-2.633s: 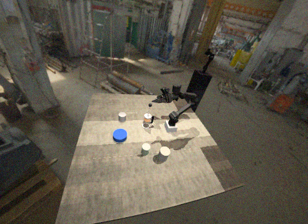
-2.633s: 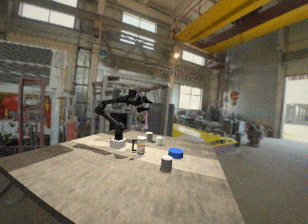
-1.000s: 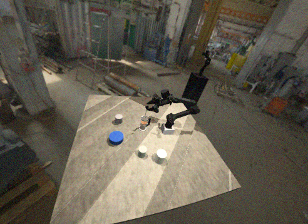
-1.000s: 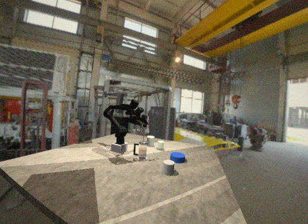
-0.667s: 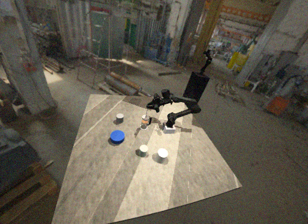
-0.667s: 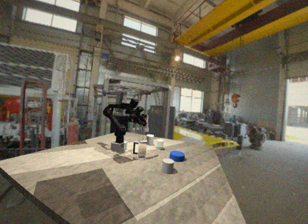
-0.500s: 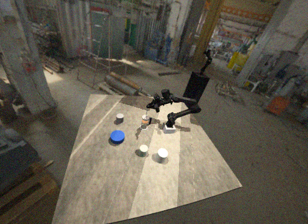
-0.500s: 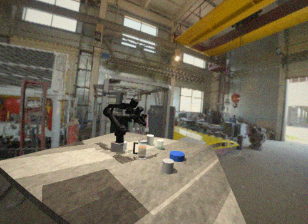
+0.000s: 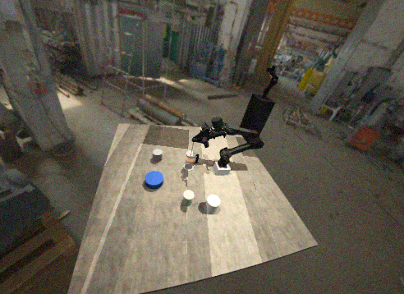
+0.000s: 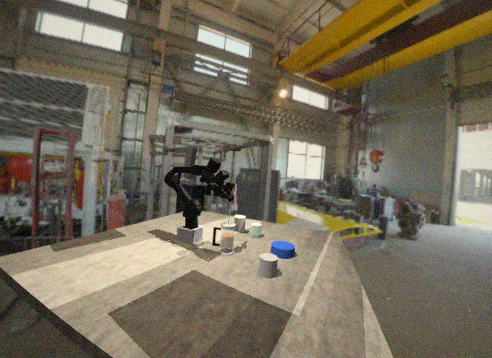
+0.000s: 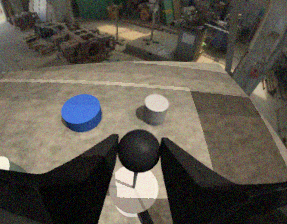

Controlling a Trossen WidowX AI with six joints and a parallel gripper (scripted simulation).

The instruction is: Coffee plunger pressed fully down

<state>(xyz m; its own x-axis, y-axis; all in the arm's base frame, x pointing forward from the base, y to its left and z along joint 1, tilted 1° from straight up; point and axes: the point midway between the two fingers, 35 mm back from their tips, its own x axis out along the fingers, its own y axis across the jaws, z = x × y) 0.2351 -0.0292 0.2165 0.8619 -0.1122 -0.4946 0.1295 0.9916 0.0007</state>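
Now: gripper tip 140 mm above the coffee press and 20 mm past it. From my gripper tip the other things lie so: flat blue cylinder (250 mm below, 240 mm ahead, 140 mm to the left); white cup (360 mm to the left, 220 mm below, 110 mm behind); pale green cup (300 mm to the left, 230 mm below, 30 mm ahead).
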